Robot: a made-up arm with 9 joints. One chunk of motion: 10 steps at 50 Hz.
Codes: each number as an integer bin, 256 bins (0 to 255) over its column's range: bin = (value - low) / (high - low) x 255, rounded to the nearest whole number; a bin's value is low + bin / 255 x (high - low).
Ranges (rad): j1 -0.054..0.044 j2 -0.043..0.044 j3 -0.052..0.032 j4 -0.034..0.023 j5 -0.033..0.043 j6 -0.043..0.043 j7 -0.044..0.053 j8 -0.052..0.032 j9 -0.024..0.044
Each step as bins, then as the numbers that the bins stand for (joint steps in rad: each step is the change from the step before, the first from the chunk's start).
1 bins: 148 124 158 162 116 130 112 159 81
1 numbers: 0.00288 -0.00069 0.00005 0.00221 0.00157 0.00084 -0.00140 0.00038 -0.00240
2 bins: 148 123 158 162 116 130 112 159 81
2 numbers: 0.00288 -0.00104 0.00005 0.00221 0.00157 0.00084 -0.00140 0.00038 -0.00240
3 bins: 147 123 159 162 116 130 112 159 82
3 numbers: 0.00249 -0.00104 0.00038 0.00221 0.00157 0.00084 -0.00140 0.00038 -0.00213
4 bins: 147 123 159 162 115 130 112 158 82
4 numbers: 0.00249 -0.00104 0.00038 0.00221 0.00127 0.00084 -0.00140 0.00005 -0.00213
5 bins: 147 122 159 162 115 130 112 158 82
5 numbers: 0.00249 -0.00138 0.00038 0.00221 0.00127 0.00084 -0.00140 0.00005 -0.00213
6 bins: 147 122 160 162 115 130 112 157 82
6 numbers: 0.00249 -0.00138 0.00071 0.00221 0.00127 0.00084 -0.00140 -0.00028 -0.00213
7 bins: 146 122 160 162 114 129 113 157 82
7 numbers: 0.00211 -0.00138 0.00071 0.00221 0.00098 0.00051 -0.00102 -0.00028 -0.00213
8 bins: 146 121 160 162 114 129 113 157 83
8 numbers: 0.00211 -0.00172 0.00071 0.00221 0.00098 0.00051 -0.00102 -0.00028 -0.00187
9 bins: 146 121 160 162 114 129 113 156 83
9 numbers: 0.00211 -0.00172 0.00071 0.00221 0.00098 0.00051 -0.00102 -0.00061 -0.00187
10 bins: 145 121 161 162 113 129 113 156 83
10 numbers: 0.00173 -0.00172 0.00104 0.00221 0.00068 0.00051 -0.00102 -0.00061 -0.00187
